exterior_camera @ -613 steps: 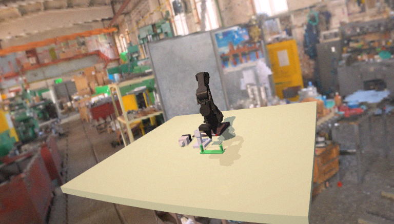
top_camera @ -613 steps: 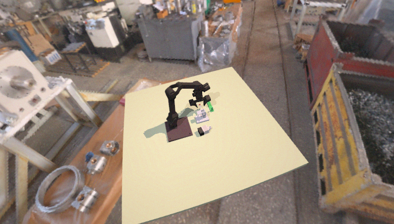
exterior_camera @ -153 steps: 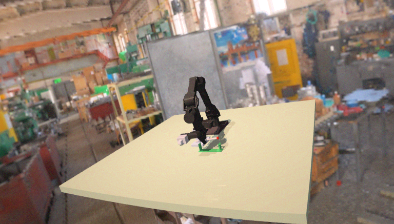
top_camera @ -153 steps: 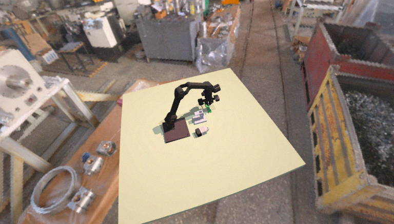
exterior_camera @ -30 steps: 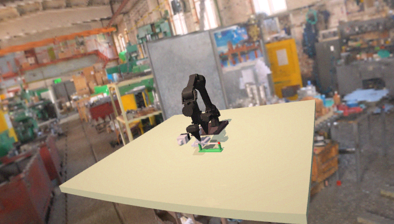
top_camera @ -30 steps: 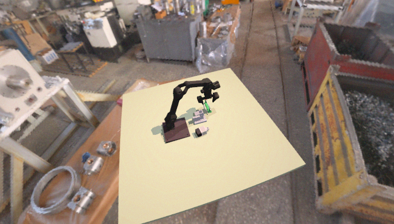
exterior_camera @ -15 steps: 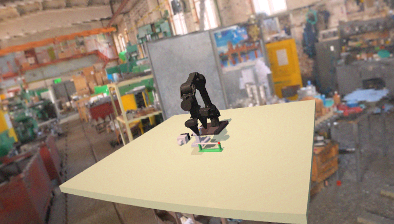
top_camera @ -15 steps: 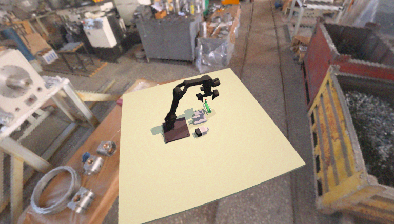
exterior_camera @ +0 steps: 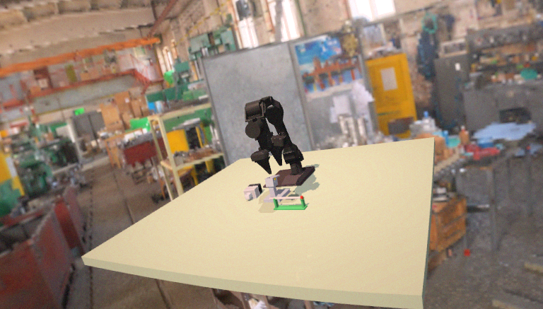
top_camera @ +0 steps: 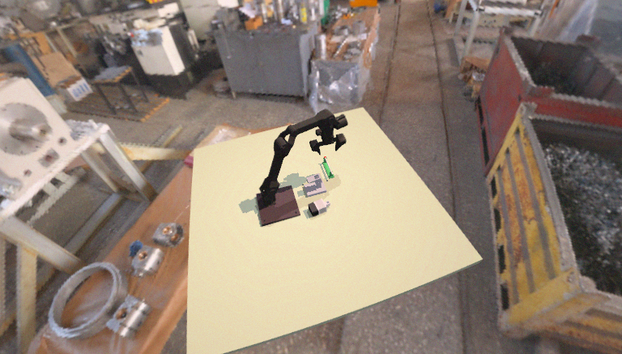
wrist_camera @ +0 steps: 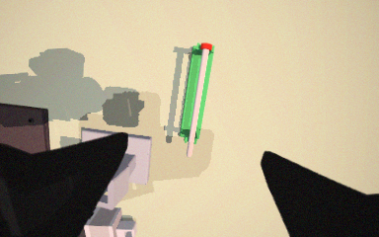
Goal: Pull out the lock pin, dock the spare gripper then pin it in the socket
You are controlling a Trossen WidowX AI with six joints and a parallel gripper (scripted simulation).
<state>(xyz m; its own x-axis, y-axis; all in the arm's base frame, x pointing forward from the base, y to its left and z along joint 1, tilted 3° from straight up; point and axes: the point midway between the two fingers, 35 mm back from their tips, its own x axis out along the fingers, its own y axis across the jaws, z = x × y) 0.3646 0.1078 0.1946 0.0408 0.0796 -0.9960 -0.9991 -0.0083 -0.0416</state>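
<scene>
My gripper tip is now 23 cm to the left of the spare gripper, 14 cm above it and 12 cm past it. The rest, counted from my gripper tip: green cradle: 14 cm below, 3 cm to the left; mount: 11 cm below, 10 cm behind, 9 cm to the right.
</scene>
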